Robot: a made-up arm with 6 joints.
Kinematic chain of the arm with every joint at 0, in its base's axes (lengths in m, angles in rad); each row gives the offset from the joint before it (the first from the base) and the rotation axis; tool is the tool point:
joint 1: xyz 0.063 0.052 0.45 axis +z
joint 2: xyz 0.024 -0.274 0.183 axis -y
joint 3: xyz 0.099 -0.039 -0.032 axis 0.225 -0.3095 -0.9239
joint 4: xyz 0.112 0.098 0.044 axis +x
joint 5: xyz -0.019 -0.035 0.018 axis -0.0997 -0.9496 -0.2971
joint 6: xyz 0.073 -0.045 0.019 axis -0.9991 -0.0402 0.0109
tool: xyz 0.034 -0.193 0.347
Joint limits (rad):
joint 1: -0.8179..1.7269
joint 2: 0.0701..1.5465
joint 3: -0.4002..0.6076
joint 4: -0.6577..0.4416
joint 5: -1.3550..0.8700
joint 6: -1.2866..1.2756
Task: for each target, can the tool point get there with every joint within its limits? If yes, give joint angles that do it. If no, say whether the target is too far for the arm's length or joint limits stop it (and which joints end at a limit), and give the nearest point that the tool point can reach.
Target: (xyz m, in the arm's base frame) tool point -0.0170 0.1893 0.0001
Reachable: no: joint limits stop it (at a limit: joint 1, joint 2, joint 3, joint 4, joint 5) | nearest point -0.0578 0.2304 0.5209 | short by 0.524 m
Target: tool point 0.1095 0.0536 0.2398
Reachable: no: joint limits stop it (at a limit: joint 1, joint 2, joint 3, joint 4, joint 5) | nearest point 0.0527 0.2027 0.5450 | short by 0.344 m
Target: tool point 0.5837 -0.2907 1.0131
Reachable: yes | joints 0.8770 0.6877 -0.0896 -0.3133 0.3071 -0.9755
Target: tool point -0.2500 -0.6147 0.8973
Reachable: yes | joints -0.5854 0.5113 0.4650 -0.5283 -0.6569 -0.9307
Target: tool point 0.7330 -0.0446 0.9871
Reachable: yes | joints 0.6451 0.2050 0.2090 0.1614 -0.7476 0.3059
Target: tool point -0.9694 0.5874 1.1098
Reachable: no: too far | nearest point -0.5199 0.1575 0.9328 | short by 0.647 m
